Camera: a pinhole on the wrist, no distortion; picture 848 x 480 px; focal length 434.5 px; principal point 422.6 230.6 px. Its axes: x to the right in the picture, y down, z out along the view. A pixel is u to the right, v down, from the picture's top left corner.
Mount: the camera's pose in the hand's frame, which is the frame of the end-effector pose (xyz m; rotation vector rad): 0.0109 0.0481 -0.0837 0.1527 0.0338 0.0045
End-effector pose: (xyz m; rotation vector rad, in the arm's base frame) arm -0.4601 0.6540 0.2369 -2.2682 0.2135 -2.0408
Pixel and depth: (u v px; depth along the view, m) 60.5 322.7 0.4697
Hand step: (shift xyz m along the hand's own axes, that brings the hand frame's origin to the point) -0.3645 0.0723 0.4085
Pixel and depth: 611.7 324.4 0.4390
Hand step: 0.2166 0.0764 0.3580
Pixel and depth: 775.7 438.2 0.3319
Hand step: 0.2914 0.1563 0.2593
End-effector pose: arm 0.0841 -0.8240 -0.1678 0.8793 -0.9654 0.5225
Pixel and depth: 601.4 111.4 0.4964
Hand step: 0.2322 -0.1605 0.3791
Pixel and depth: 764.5 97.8 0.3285
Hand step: 0.2806 -0.0992 0.2169
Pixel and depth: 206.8 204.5 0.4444
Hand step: -0.1945 -0.0474 0.3586
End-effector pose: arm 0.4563 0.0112 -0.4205 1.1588 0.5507 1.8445
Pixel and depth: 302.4 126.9 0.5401
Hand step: -0.1198 -0.1625 0.4352
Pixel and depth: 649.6 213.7 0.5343
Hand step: 0.3081 -0.0517 0.4316
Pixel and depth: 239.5 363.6 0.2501
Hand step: -0.0861 0.0850 0.1785
